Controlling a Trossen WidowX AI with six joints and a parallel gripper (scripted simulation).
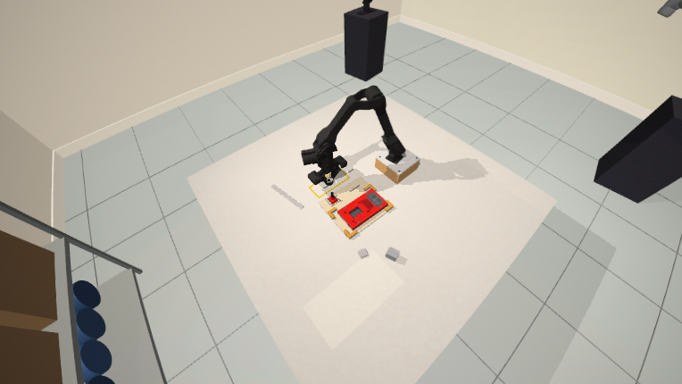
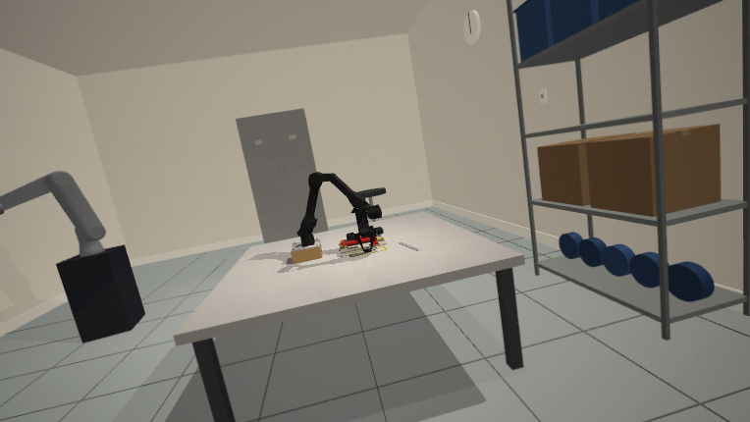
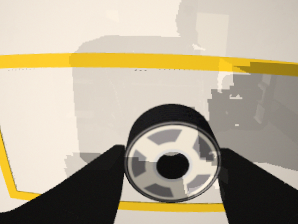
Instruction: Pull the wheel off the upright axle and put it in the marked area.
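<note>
Right now my gripper tip is right at the wheel. Also, from my gripper tip: upright axle: 7 cm ahead, 9 cm to the left, 2 cm above; then grey strip: 19 cm ahead, 9 cm to the right, 1 cm below.
</note>
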